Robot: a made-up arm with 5 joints.
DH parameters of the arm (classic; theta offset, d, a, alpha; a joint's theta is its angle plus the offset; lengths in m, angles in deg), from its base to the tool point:
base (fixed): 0 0 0 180
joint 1: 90 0.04 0.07 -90
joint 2: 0 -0.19 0.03 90
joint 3: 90 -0.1 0.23 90
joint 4: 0 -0.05 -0.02 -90
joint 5: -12.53 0 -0.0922 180
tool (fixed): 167.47 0.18 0 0
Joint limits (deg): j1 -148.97..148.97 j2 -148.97..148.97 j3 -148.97..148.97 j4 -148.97..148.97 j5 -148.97..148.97
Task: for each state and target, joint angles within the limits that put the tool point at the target. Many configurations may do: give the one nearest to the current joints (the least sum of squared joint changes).
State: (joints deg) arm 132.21 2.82 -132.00 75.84 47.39
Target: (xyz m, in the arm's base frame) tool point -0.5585 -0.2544 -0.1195
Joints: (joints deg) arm 98.36 -37.77 -109.26 82.64 55.25
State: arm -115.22 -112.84 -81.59 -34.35 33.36
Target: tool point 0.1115 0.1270 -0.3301
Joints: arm -96.59 -146.31 -69.53 -3.85 17.43
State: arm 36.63 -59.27 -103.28 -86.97 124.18
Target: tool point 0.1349 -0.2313 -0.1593
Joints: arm 36.90 -62.58 -98.75 -128.16 104.25
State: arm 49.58 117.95 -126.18 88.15 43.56
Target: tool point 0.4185 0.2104 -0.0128
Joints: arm 31.62 143.59 -100.74 71.40 36.47
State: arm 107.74 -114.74 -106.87 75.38 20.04
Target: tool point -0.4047 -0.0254 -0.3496
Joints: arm 108.16 -89.90 -90.73 45.41 16.70
